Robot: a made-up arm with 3 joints. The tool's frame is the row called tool. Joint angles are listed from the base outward.
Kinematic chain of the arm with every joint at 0, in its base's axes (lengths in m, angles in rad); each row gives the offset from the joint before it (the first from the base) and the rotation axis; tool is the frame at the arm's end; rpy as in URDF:
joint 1: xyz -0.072 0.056 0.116 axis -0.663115 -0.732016 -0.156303
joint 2: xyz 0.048 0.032 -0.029 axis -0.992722 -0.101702 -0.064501
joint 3: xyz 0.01 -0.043 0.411 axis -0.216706 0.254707 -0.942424
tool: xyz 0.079 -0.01 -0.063 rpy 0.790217 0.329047 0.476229
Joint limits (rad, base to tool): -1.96..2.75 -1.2..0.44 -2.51..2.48
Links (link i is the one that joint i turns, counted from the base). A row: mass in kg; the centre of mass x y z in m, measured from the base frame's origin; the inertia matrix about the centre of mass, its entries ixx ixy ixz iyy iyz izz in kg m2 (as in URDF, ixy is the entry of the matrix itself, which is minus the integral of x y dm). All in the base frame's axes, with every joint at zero. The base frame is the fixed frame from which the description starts. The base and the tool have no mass.
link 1: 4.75; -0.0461 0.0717 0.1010; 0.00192 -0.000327 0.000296 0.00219 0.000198 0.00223
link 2: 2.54; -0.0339 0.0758 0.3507; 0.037 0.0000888 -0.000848 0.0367 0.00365 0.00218
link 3: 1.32; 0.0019 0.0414 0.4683; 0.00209 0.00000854 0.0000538 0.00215 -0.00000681 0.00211
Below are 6 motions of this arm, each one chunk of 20 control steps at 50 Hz.
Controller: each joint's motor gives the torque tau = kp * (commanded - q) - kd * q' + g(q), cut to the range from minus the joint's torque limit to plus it. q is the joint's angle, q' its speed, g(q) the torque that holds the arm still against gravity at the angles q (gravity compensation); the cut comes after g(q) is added. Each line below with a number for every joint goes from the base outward.
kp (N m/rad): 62 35 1.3
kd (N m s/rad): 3.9 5 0.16
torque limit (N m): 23 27 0.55
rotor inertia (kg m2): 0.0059 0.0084 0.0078
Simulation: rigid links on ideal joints. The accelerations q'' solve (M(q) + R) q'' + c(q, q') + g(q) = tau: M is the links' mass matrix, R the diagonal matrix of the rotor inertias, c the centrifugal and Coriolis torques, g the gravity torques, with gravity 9.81 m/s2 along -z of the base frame. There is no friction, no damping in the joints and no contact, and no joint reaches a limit. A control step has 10 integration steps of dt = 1/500 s. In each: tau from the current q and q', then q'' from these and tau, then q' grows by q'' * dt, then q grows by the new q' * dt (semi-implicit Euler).
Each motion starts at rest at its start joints. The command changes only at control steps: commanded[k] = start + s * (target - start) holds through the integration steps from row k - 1 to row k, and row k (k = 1, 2, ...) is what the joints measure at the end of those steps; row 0 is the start. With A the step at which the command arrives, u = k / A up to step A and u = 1 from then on. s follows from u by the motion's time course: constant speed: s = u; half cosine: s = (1 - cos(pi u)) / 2; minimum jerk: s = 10 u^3 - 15 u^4 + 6 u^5; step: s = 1 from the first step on.
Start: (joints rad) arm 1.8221 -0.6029 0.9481
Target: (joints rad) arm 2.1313 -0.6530 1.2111
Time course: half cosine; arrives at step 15
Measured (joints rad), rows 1 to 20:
1: 1.8224 -0.6031 0.9480
2: 1.8238 -0.6040 0.9479
3: 1.8272 -0.6061 0.9477
4: 1.8336 -0.6097 0.9478
5: 1.8435 -0.6149 0.9488
6: 1.8573 -0.6216 0.9513
7: 1.8751 -0.6293 0.9559
8: 1.8965 -0.6376 0.9631
9: 1.9211 -0.6460 0.9733
10: 1.9481 -0.6538 0.9867
11: 1.9765 -0.6605 1.0032
12: 2.0053 -0.6655 1.0226
13: 2.0334 -0.6684 1.0443
14: 2.0596 -0.6689 1.0676
15: 2.0828 -0.6669 1.0920
16: 2.1025 -0.6626 1.1164
17: 2.1185 -0.6566 1.1400
18: 2.1312 -0.6496 1.1620
19: 2.1410 -0.6424 1.1817
20: 2.1483 -0.6355 1.1991

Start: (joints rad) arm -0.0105 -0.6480 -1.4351
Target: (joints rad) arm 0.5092 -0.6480 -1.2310
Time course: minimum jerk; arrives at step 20
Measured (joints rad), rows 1 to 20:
1: -0.0105 -0.6480 -1.4351
2: -0.0101 -0.6483 -1.4348
3: -0.0086 -0.6491 -1.4338
4: -0.0053 -0.6510 -1.4316
5: 0.0010 -0.6542 -1.4273
6: 0.0113 -0.6591 -1.4206
7: 0.0264 -0.6656 -1.4111
8: 0.0467 -0.6735 -1.3986
9: 0.0725 -0.6824 -1.3832
10: 0.1036 -0.6917 -1.3655
11: 0.1395 -0.7006 -1.3461
12: 0.1792 -0.7085 -1.3257
13: 0.2217 -0.7145 -1.3054
14: 0.2656 -0.7180 -1.2861
15: 0.3096 -0.7186 -1.2689
16: 0.3522 -0.7159 -1.2546
17: 0.3921 -0.7100 -1.2439
18: 0.4281 -0.7009 -1.2373
19: 0.4595 -0.6892 -1.2350
20: 0.4859 -0.6756 -1.2367

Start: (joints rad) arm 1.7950 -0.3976 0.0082
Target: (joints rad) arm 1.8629 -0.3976 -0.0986
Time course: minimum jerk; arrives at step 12
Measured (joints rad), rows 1 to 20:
1: 1.7950 -0.3976 0.0082
2: 1.7952 -0.3977 0.0080
3: 1.7959 -0.3981 0.0075
4: 1.7974 -0.3990 0.0064
5: 1.8001 -0.4003 0.0042
6: 1.8041 -0.4022 0.0009
7: 1.8096 -0.4044 -0.0037
8: 1.8162 -0.4066 -0.0096
9: 1.8236 -0.4087 -0.0166
10: 1.8313 -0.4101 -0.0244
11: 1.8388 -0.4107 -0.0326
12: 1.8456 -0.4104 -0.0410
13: 1.8514 -0.4091 -0.0492
14: 1.8563 -0.4072 -0.0572
15: 1.8603 -0.4049 -0.0648
16: 1.8636 -0.4023 -0.0720
17: 1.8660 -0.3997 -0.0787
18: 1.8679 -0.3972 -0.0848
19: 1.8692 -0.3949 -0.0903
20: 1.8701 -0.3929 -0.0951

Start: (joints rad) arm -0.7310 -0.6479 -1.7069
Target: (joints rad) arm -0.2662 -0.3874 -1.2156
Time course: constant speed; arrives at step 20
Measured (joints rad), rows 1 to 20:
1: -0.7295 -0.6487 -1.7053
2: -0.7252 -0.6504 -1.7005
3: -0.7177 -0.6527 -1.6921
4: -0.7073 -0.6548 -1.6803
5: -0.6941 -0.6562 -1.6654
6: -0.6785 -0.6564 -1.6479
7: -0.6607 -0.6552 -1.6282
8: -0.6410 -0.6522 -1.6067
9: -0.6197 -0.6475 -1.5840
10: -0.5970 -0.6409 -1.5605
11: -0.5731 -0.6325 -1.5366
12: -0.5482 -0.6224 -1.5125
13: -0.5226 -0.6108 -1.4885
14: -0.4964 -0.5978 -1.4648
15: -0.4699 -0.5837 -1.4416
16: -0.4430 -0.5685 -1.4189
17: -0.4160 -0.5526 -1.3968
18: -0.3891 -0.5360 -1.3752
19: -0.3622 -0.5190 -1.3542
20: -0.3355 -0.5017 -1.3335

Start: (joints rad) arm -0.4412 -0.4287 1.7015
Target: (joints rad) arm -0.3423 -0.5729 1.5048
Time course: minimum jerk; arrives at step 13
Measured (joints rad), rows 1 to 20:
1: -0.4412 -0.4287 1.7015
2: -0.4408 -0.4290 1.7012
3: -0.4396 -0.4300 1.7003
4: -0.4370 -0.4322 1.6981
5: -0.4322 -0.4361 1.6940
6: -0.4252 -0.4419 1.6876
7: -0.4158 -0.4496 1.6785
8: -0.4045 -0.4590 1.6669
9: -0.3920 -0.4695 1.6531
10: -0.3792 -0.4804 1.6378
11: -0.3672 -0.4910 1.6218
12: -0.3568 -0.5008 1.6060
13: -0.3486 -0.5092 1.5911
14: -0.3428 -0.5163 1.5776
15: -0.3390 -0.5224 1.5656
16: -0.3368 -0.5277 1.5550
17: -0.3359 -0.5324 1.5457
18: -0.3359 -0.5368 1.5377
19: -0.3365 -0.5410 1.5307
20: -0.3375 -0.5449 1.5247

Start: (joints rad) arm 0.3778 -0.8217 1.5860
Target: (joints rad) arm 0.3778 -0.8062 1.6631
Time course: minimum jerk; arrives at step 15
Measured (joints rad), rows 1 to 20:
1: 0.3778 -0.8217 1.5860
2: 0.3778 -0.8217 1.5860
3: 0.3777 -0.8216 1.5862
4: 0.3777 -0.8215 1.5866
5: 0.3775 -0.8214 1.5875
6: 0.3773 -0.8211 1.5889
7: 0.3771 -0.8207 1.5910
8: 0.3769 -0.8202 1.5940
9: 0.3766 -0.8195 1.5979
10: 0.3764 -0.8188 1.6025
11: 0.3762 -0.8179 1.6080
12: 0.3761 -0.8170 1.6139
13: 0.3761 -0.8161 1.6202
14: 0.3762 -0.8151 1.6265
15: 0.3764 -0.8141 1.6327
16: 0.3767 -0.8132 1.6384
17: 0.3770 -0.8122 1.6437
18: 0.3773 -0.8113 1.6485
19: 0.3777 -0.8104 1.6526
20: 0.3780 -0.8096 1.6561

